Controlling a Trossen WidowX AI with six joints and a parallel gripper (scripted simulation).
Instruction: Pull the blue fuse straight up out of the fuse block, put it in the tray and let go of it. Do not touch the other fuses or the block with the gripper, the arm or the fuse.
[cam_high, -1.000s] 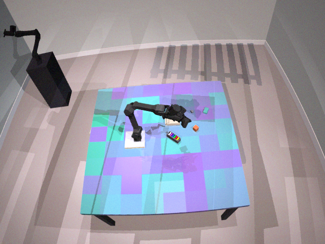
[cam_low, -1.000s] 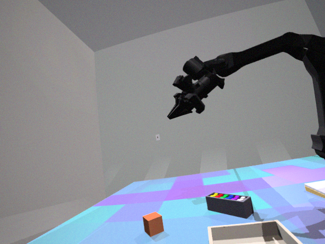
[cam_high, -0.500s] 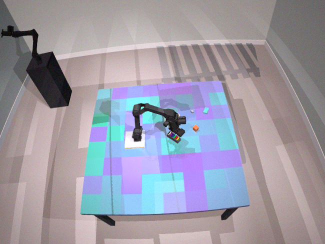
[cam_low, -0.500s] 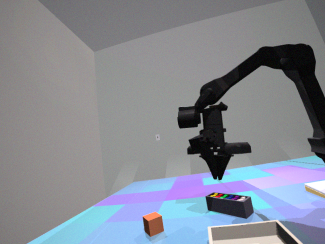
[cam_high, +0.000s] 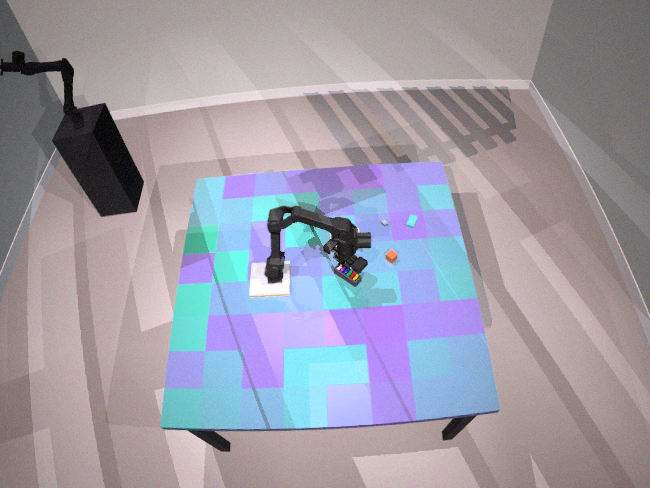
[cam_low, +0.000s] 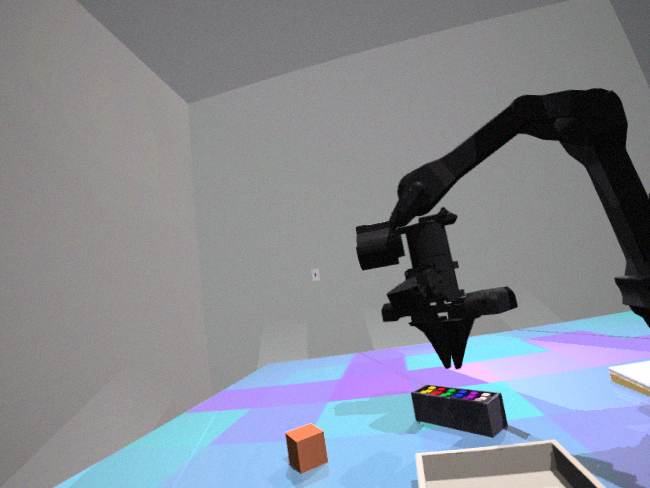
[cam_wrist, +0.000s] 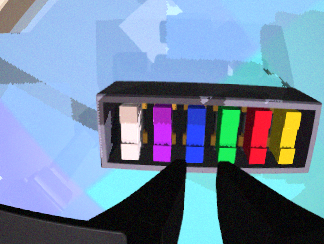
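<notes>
Right now my gripper tip is 50 mm above the blue fuse. The rest, counted from my gripper tip: teal block: 330 mm ahead, 250 mm to the left, 70 mm below; beige tray: 180 mm to the left, 70 mm below, 10 mm ahead; orange cube: 200 mm ahead, 60 mm to the left, 60 mm below.
</notes>
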